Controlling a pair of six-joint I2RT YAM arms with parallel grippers.
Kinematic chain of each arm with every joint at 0, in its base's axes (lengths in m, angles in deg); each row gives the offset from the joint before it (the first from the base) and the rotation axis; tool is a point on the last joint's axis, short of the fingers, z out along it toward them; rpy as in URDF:
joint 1: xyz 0 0 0.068 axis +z
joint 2: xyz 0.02 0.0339 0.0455 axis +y
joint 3: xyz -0.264 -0.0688 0 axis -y
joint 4: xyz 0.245 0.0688 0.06 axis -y
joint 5: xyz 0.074 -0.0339 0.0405 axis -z
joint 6: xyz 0.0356 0 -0.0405 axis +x
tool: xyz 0 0 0 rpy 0 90 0
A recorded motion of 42 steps. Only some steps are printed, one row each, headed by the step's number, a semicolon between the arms.
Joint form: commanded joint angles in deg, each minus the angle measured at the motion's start. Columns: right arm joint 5, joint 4, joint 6, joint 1, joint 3, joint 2; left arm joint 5, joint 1, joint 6, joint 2, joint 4, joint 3.
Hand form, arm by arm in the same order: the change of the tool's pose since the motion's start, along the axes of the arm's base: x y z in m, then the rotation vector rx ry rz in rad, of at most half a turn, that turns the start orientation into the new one. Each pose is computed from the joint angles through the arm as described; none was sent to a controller.
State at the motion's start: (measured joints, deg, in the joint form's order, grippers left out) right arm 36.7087 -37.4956 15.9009 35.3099 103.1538 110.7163; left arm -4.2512 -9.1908 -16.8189 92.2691 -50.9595 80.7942
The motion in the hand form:
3: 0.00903 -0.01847 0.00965 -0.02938 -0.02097 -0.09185; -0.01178 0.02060 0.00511 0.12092 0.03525 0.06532
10: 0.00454 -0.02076 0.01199 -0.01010 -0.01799 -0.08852; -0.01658 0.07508 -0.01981 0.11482 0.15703 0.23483
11: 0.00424 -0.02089 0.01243 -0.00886 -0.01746 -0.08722; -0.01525 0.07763 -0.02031 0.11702 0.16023 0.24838
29: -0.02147 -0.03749 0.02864 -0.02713 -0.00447 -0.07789; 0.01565 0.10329 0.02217 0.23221 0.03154 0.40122
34: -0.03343 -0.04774 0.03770 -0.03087 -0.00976 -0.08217; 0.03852 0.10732 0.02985 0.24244 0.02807 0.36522
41: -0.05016 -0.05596 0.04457 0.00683 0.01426 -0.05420; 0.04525 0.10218 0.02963 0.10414 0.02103 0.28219
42: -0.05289 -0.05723 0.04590 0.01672 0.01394 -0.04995; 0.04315 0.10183 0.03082 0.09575 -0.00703 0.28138
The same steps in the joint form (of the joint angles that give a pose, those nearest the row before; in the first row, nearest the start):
3: 3.44 -2.54 0.69 -2.46 2.32 0.16; -6.41 2.61 1.90 -1.97 -4.24 -0.44
10: 2.60 -2.65 1.42 -2.44 1.26 -1.04; -5.99 12.51 1.48 -0.77 -6.04 -3.85
11: 2.50 -2.71 1.42 -2.44 1.27 -1.12; -6.27 12.93 1.20 -0.36 -6.16 -3.52
29: 2.43 -5.39 0.56 -2.45 -3.13 -7.52; -14.97 15.95 -0.50 4.85 -7.70 10.37
34: 2.64 -6.31 0.19 -2.75 -5.12 -10.80; -14.47 16.20 1.96 10.10 -9.59 18.20
41: -0.23 -8.13 1.09 -2.64 -7.60 -14.62; -5.30 16.14 2.67 11.20 -9.51 19.71
42: -0.71 -8.12 1.30 -2.62 -8.09 -15.31; -4.83 16.17 2.60 10.06 -7.61 18.27

